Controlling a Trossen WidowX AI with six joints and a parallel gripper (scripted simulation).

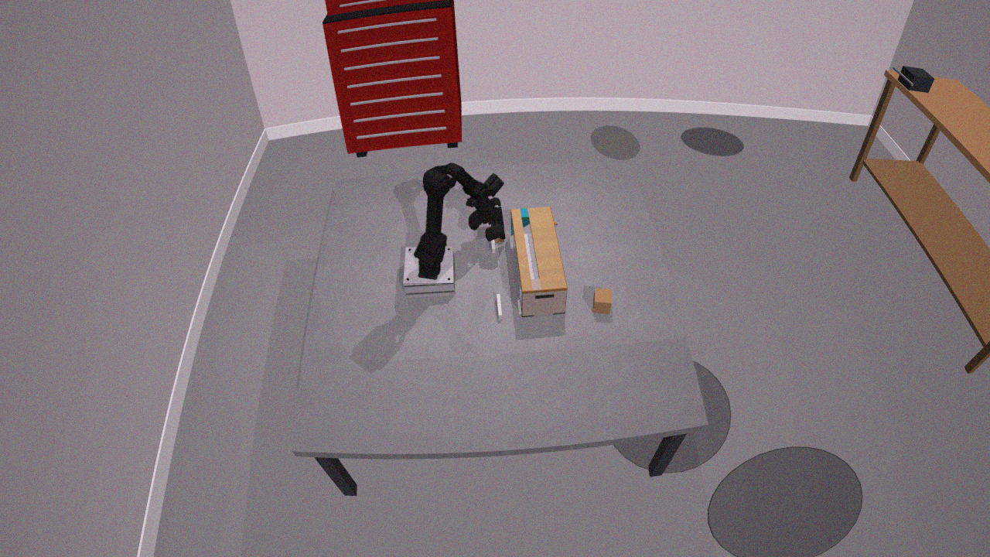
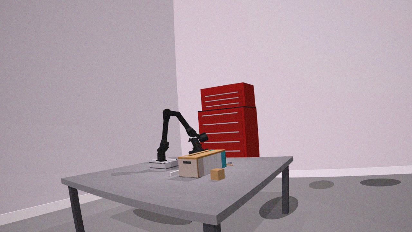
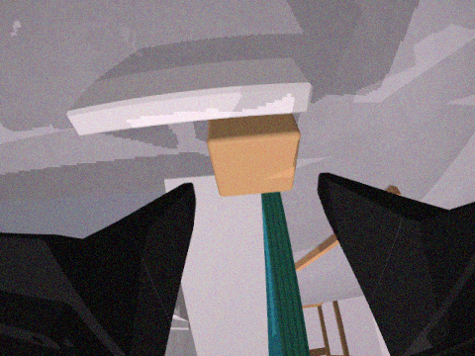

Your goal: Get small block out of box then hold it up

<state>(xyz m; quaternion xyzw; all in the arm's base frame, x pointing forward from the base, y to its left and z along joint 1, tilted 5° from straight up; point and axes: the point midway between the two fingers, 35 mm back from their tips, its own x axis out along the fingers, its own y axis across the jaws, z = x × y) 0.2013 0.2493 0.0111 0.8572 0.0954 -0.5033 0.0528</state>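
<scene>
Right now the tan block is 2 cm behind my gripper tip and 1 cm below it. Also, from my gripper tip: long tan-topped box (10 cm ahead, 16 cm to the right, 3 cm above); thin tan stick (11 cm ahead, 11 cm to the left, 2 cm below).
</scene>
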